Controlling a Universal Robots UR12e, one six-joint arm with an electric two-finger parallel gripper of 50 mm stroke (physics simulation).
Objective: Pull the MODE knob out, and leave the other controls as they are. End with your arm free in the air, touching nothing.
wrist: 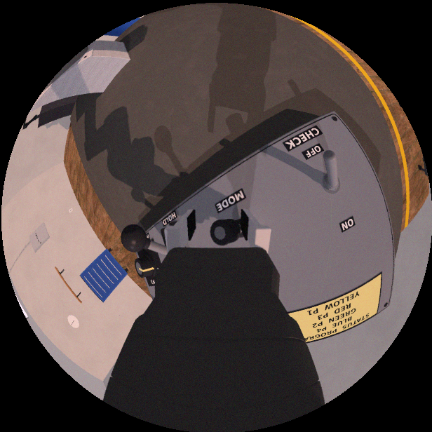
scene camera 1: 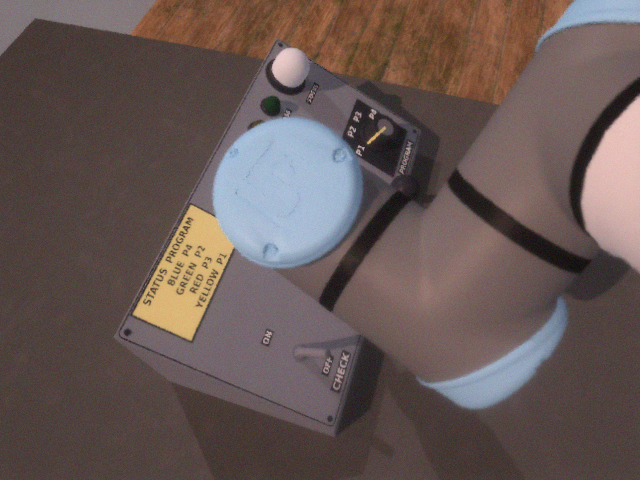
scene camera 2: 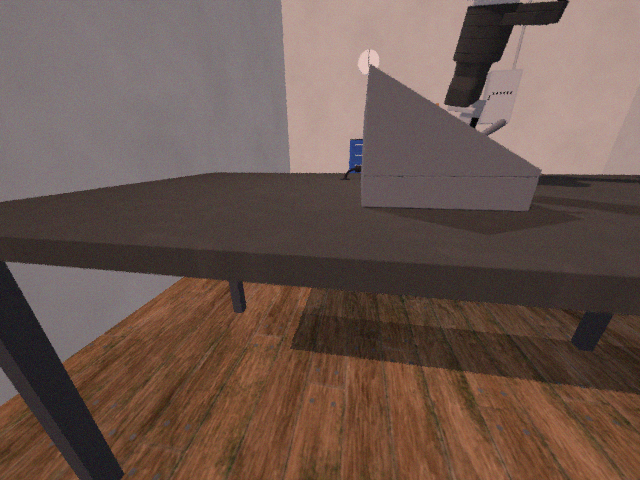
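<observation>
The black round MODE knob stands out of the grey sloped panel below its MODE label in the wrist view. My gripper is open, with one fingertip on each side of the knob. The knob looks nearer the right fingertip; a gap shows on the left, and contact on the right cannot be told. In scene camera 2 my gripper is low over the slope, partly hidden behind the control box. In scene camera 1 the arm hides the knob and the gripper.
The CHECK toggle leans toward OFF. A black ball-topped lever stands left of my fingers in the wrist view, near the PROGRAM knob. A white ball and green lamp are at the panel's far end.
</observation>
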